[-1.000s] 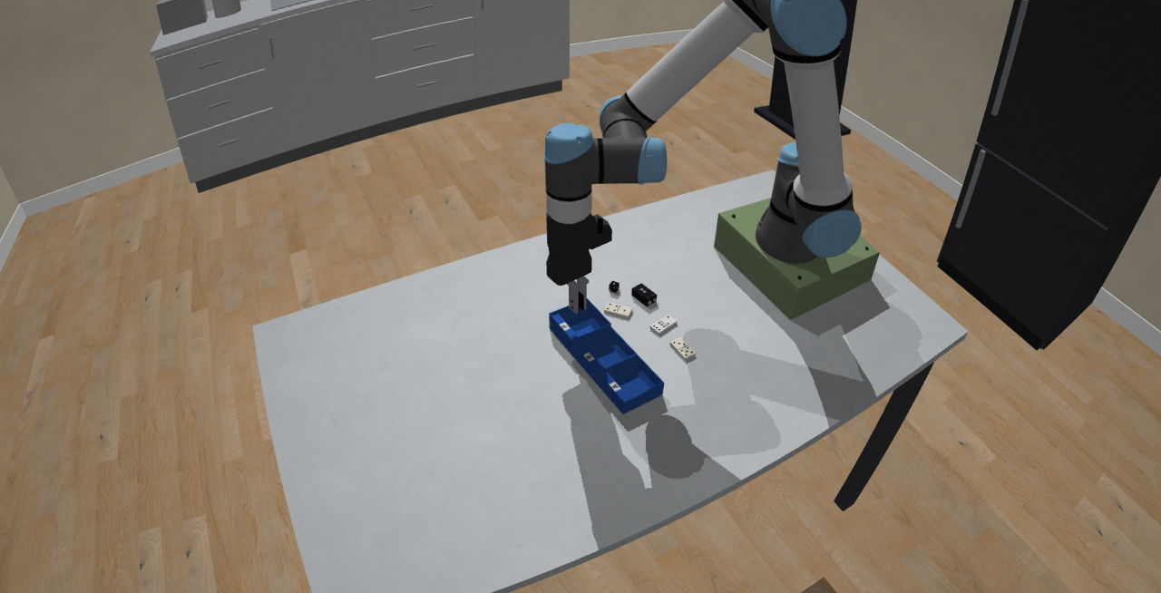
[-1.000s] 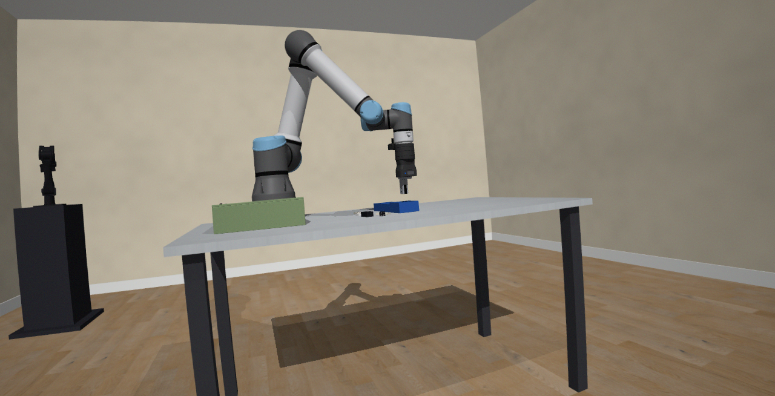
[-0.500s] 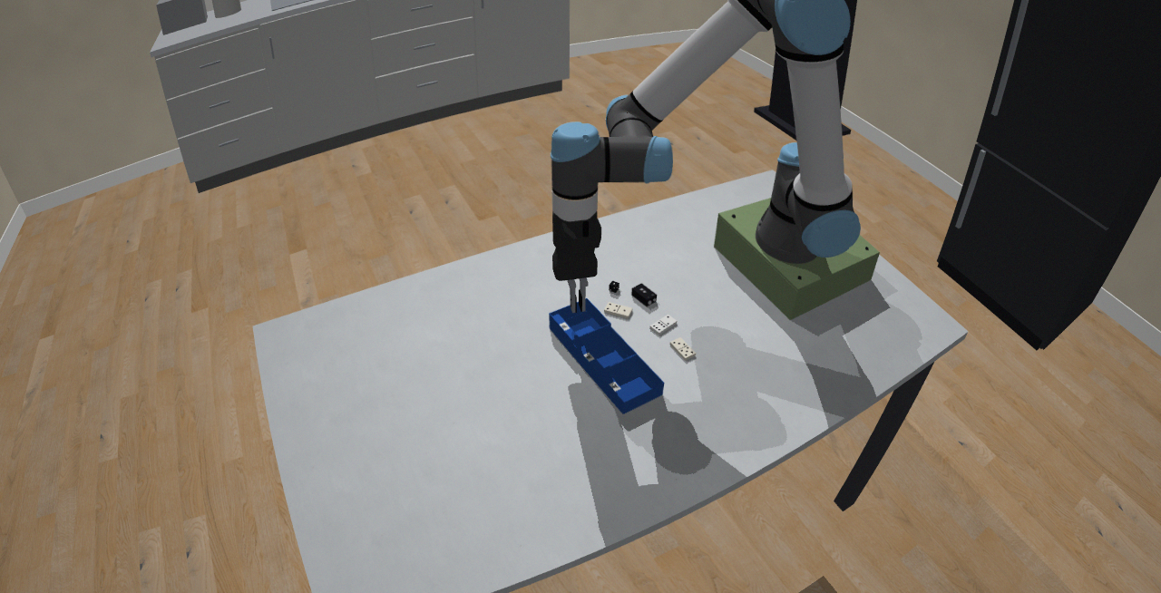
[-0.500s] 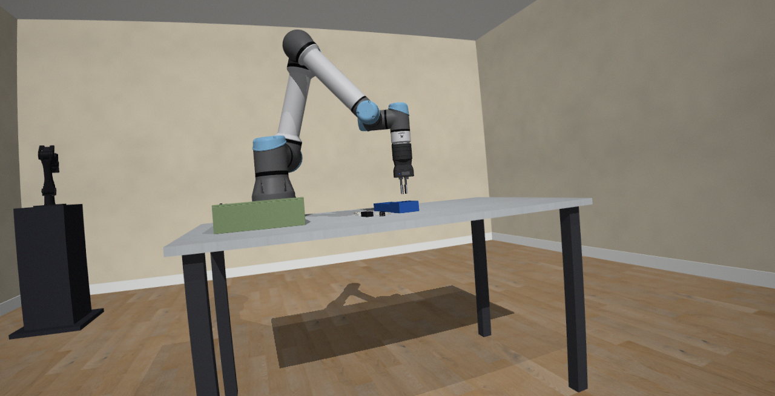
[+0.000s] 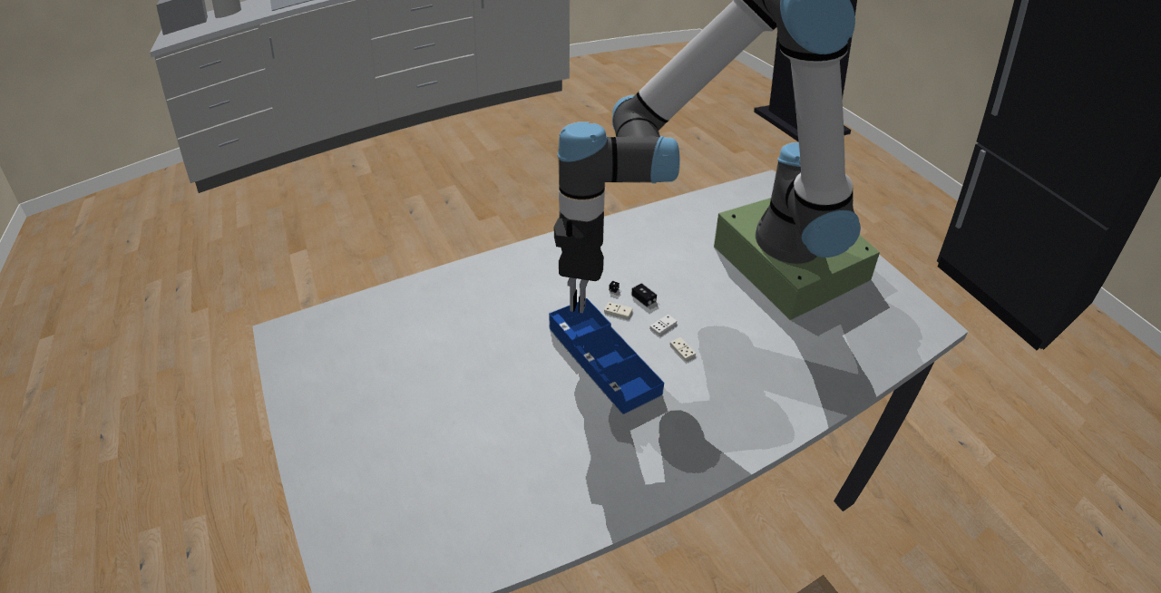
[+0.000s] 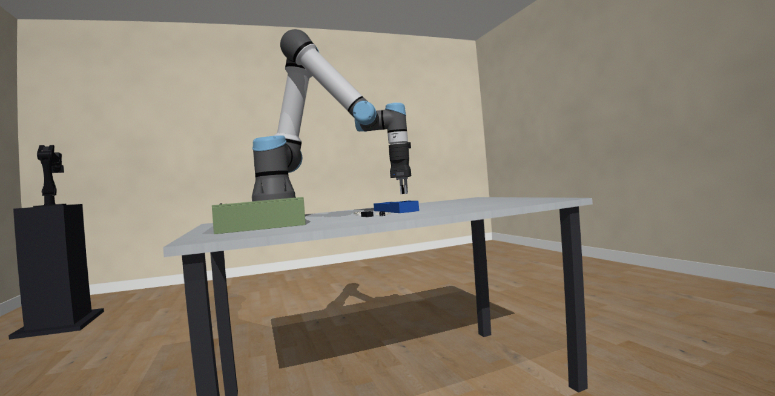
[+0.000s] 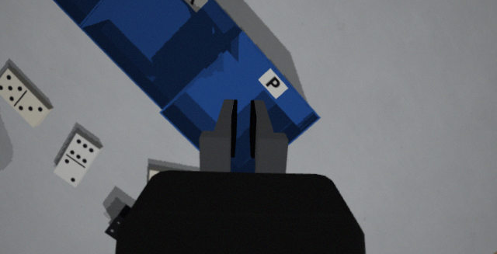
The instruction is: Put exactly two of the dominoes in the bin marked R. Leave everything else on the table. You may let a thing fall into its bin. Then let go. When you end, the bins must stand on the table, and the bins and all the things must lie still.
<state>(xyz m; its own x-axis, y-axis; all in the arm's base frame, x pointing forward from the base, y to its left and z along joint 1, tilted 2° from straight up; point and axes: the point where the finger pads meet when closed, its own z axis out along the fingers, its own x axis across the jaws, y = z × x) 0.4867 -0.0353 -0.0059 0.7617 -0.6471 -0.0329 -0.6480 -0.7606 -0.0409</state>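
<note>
My gripper is now 80 mm to the right of the blue three-compartment bin, 70 mm above it and 10 mm past it. The rest, counted from my hand: black block: 170 mm behind, 80 mm below, 30 mm to the right; small black die: 130 mm behind, 90 mm to the right, 80 mm below.
</note>
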